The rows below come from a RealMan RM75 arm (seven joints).
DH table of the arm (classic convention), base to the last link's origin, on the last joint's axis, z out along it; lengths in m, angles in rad. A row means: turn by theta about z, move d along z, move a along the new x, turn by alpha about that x. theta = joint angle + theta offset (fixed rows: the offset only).
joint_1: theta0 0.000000  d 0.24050  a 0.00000  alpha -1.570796
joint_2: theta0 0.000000  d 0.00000  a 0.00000  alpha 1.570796
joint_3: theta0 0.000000  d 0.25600  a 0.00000  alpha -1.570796
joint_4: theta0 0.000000  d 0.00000  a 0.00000  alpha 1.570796
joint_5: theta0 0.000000  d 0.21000  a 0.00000  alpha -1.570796
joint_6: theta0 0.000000  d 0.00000  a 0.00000  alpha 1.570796
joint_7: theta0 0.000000  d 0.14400  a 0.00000  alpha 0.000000
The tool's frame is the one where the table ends.
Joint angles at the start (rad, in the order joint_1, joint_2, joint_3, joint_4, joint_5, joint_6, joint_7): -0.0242 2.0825 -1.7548 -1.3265 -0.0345 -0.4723 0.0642
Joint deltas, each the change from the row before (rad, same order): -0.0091 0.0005 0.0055 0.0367 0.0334 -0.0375 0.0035; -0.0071 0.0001 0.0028 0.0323 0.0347 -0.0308 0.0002; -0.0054 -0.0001 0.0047 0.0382 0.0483 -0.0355 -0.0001; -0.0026 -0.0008 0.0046 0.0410 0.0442 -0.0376 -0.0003
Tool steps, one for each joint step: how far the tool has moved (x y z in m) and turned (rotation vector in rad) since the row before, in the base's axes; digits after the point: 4 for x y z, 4 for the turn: 0.0114 -0.0035 0.0001 0.0093 0.0356 -0.0203; 0.0100 -0.0032 0.0000 0.0093 0.0322 -0.0201; 0.0117 -0.0034 0.0012 0.0163 0.0430 -0.0255; 0.0115 -0.0034 0.0011 0.0180 0.0367 -0.0234
